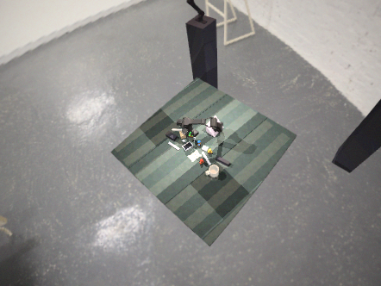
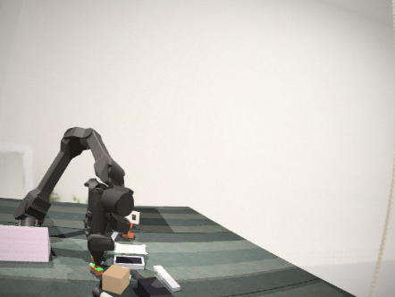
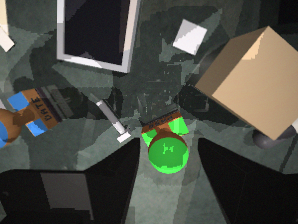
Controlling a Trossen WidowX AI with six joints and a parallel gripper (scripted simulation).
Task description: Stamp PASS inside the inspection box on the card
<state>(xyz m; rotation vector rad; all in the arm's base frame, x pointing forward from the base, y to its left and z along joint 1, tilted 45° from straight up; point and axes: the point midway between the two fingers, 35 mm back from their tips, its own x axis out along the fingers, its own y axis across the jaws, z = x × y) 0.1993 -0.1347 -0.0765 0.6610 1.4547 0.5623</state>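
My gripper tip is 2 cm above the pass stamp. From my gripper tip the other things lie so: blue-knobbed stamp: 2 cm ahead, 13 cm to the left, 2 cm below; then ink pad: 10 cm ahead, 5 cm to the left, 4 cm below; then tan box: 4 cm ahead, 7 cm to the right, 2 cm below.
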